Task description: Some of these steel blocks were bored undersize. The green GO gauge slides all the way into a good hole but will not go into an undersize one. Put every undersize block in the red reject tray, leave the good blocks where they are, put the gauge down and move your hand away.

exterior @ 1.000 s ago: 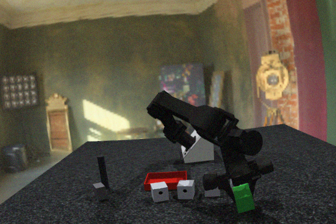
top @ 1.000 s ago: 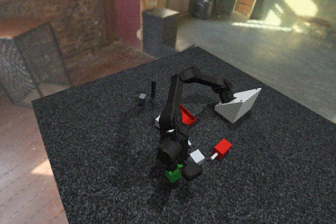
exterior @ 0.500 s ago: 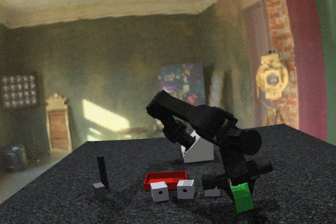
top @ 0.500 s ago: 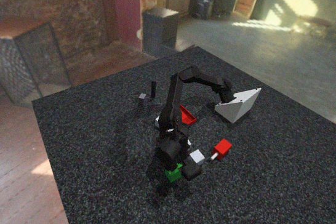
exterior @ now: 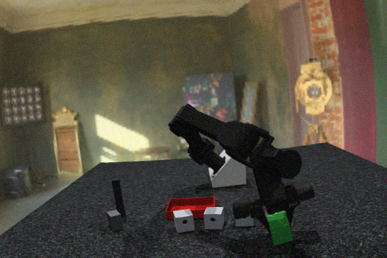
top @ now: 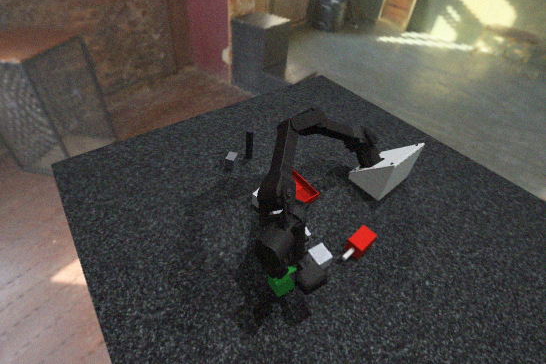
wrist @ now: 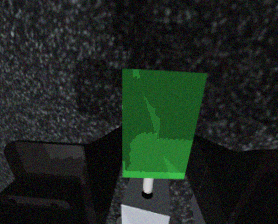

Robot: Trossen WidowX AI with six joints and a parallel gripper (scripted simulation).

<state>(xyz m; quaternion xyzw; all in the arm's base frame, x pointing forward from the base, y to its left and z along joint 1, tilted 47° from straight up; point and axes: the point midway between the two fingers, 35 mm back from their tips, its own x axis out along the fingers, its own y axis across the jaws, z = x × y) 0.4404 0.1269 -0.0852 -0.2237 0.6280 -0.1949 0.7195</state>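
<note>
Right now the green gauge is 20 mm above my gripper tip and 10 mm behind it. The rest, counted from my gripper tip: red reject tray: 230 mm to the right, 170 mm behind; red gauge: 190 mm behind, 30 mm to the left, 10 mm above.
</note>
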